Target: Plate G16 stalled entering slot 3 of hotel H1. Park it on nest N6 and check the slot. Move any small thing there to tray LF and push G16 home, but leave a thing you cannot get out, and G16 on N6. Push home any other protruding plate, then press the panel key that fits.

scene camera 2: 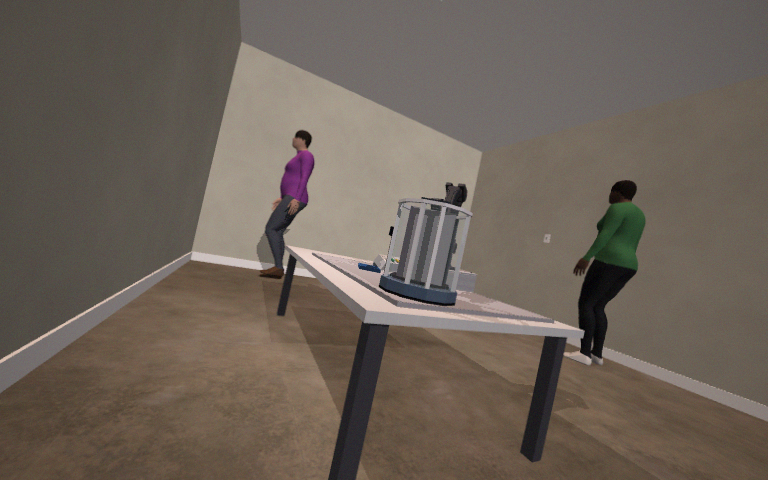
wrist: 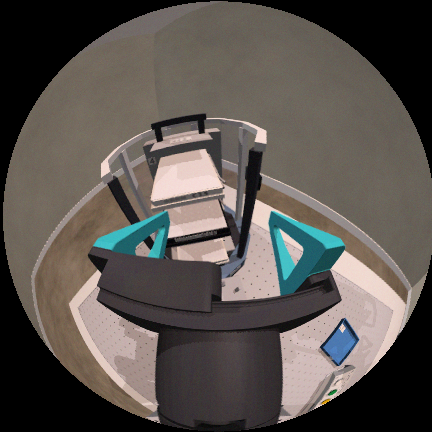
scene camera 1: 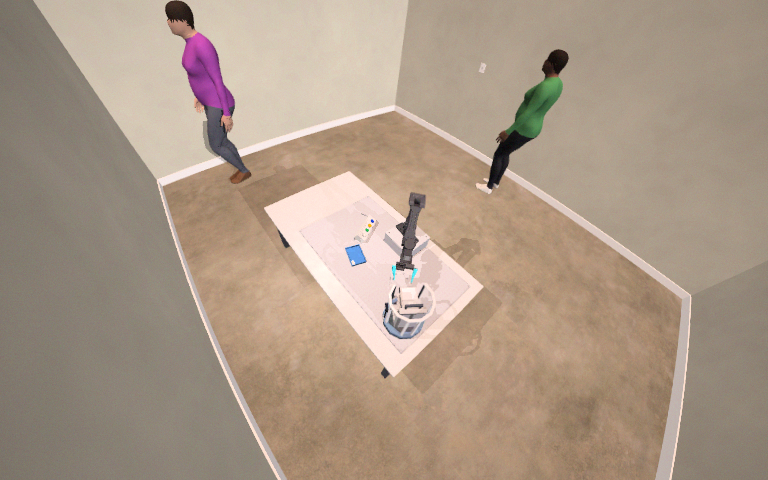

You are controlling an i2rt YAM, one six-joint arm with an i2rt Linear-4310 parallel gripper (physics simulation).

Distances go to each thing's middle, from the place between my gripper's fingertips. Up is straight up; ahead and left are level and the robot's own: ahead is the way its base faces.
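Labels:
There is the round plate rack (scene camera 2: 428, 239), and my gripper is 40 mm short of it, 90 mm above it and 120 mm to the right of it.

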